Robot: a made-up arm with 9 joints. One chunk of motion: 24 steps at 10 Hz.
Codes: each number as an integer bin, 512 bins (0 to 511) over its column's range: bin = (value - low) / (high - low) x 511, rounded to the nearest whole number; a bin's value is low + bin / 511 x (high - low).
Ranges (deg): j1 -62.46..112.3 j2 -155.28..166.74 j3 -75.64..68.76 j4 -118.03..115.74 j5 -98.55..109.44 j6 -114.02..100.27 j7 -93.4..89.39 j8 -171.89..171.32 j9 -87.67..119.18
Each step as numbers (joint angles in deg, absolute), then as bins.
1 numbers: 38.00 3.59 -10.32 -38.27 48.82 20.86 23.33 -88.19 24.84
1 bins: 294 252 231 174 362 322 326 125 278
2 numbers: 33.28 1.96 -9.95 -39.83 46.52 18.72 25.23 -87.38 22.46
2 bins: 280 250 232 171 356 317 332 126 272
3 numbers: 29.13 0.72 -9.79 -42.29 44.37 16.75 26.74 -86.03 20.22
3 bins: 268 248 233 166 351 312 336 128 267
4 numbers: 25.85 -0.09 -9.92 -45.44 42.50 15.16 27.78 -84.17 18.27
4 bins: 258 246 233 159 347 308 339 131 262
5 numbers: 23.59 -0.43 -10.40 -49.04 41.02 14.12 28.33 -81.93 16.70
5 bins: 252 246 231 151 343 306 340 134 258
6 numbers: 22.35 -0.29 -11.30 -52.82 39.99 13.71 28.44 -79.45 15.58
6 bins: 248 246 228 143 340 305 341 138 255
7 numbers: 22.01 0.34 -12.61 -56.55 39.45 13.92 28.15 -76.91 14.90
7 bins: 247 247 223 134 339 305 340 141 253
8 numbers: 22.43 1.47 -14.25 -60.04 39.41 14.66 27.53 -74.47 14.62
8 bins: 248 249 217 127 339 307 338 145 253
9 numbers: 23.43 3.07 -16.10 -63.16 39.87 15.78 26.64 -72.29 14.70
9 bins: 251 251 211 120 340 310 336 148 253
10 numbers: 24.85 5.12 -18.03 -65.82 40.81 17.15 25.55 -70.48 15.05
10 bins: 255 255 204 114 342 313 333 151 254
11 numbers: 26.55 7.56 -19.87 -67.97 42.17 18.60 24.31 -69.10 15.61
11 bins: 260 258 197 109 346 316 329 153 255
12 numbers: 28.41 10.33 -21.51 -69.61 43.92 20.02 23.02 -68.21 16.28
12 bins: 266 263 192 106 350 320 325 154 257
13 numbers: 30.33 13.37 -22.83 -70.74 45.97 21.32 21.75 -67.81 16.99
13 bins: 271 268 187 103 355 323 322 155 259
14 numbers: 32.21 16.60 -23.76 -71.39 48.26 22.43 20.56 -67.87 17.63
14 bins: 277 273 184 102 361 325 319 155 260
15 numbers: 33.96 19.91 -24.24 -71.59 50.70 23.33 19.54 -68.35 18.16
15 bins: 282 278 182 102 367 328 316 154 261
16 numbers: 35.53 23.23 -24.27 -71.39 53.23 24.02 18.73 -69.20 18.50
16 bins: 287 283 182 102 373 329 313 153 262
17 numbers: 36.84 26.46 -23.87 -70.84 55.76 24.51 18.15 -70.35 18.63
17 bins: 290 288 183 103 379 330 312 151 263
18 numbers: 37.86 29.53 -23.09 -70.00 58.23 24.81 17.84 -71.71 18.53
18 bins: 293 293 186 105 385 331 311 149 262
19 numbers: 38.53 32.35 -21.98 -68.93 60.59 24.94 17.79 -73.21 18.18
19 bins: 295 298 190 107 391 331 311 147 261
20 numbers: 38.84 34.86 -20.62 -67.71 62.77 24.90 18.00 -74.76 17.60
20 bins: 296 302 195 110 396 331 311 145 260
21 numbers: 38.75 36.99 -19.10 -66.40 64.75 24.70 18.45 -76.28 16.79
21 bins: 296 305 200 113 401 331 313 142 258
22 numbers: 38.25 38.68 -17.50 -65.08 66.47 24.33 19.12 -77.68 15.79
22 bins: 294 308 206 116 405 330 315 140 256
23 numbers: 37.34 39.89 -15.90 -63.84 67.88 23.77 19.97 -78.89 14.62
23 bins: 292 310 211 118 409 329 317 138 253
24 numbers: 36.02 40.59 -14.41 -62.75 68.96 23.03 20.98 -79.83 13.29
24 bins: 288 311 217 121 412 327 320 137 249
